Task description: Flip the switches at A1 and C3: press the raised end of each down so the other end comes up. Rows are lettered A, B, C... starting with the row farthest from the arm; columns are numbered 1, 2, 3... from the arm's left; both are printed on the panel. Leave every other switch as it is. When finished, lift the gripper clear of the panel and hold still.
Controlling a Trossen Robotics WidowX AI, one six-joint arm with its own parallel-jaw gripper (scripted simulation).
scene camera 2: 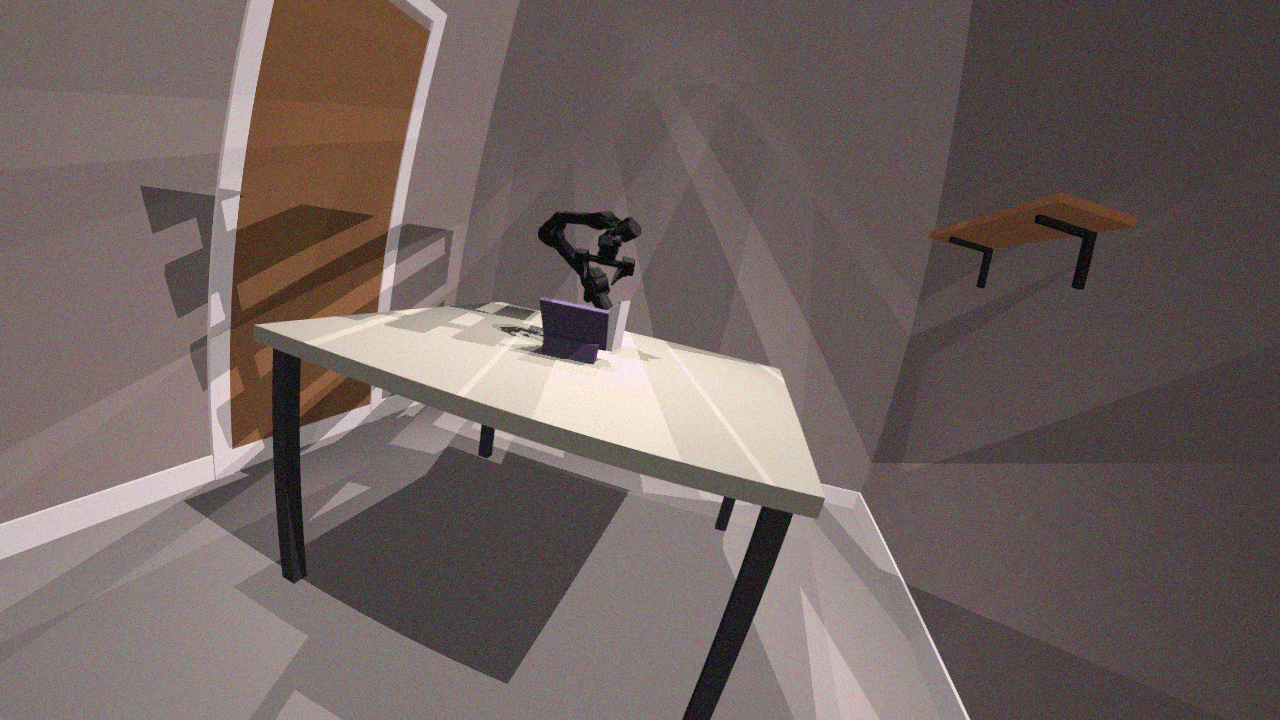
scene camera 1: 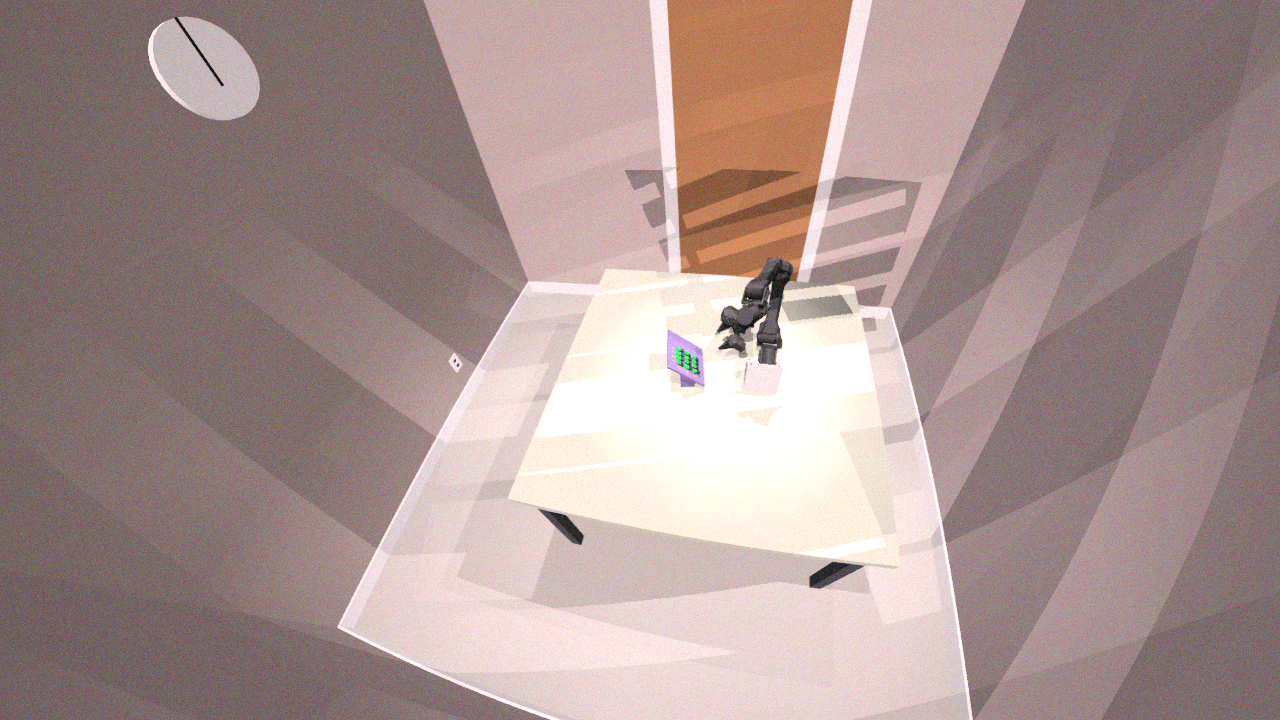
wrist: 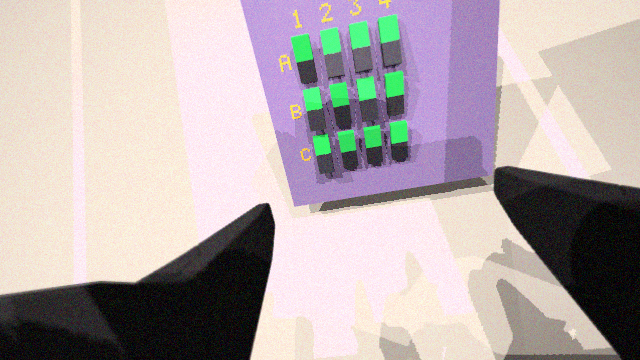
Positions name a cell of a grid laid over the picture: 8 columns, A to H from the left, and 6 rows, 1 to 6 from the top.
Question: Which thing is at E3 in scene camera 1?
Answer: My gripper.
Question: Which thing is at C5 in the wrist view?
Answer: My gripper.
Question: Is my gripper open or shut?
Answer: Open.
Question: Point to an A1 switch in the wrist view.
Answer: D1
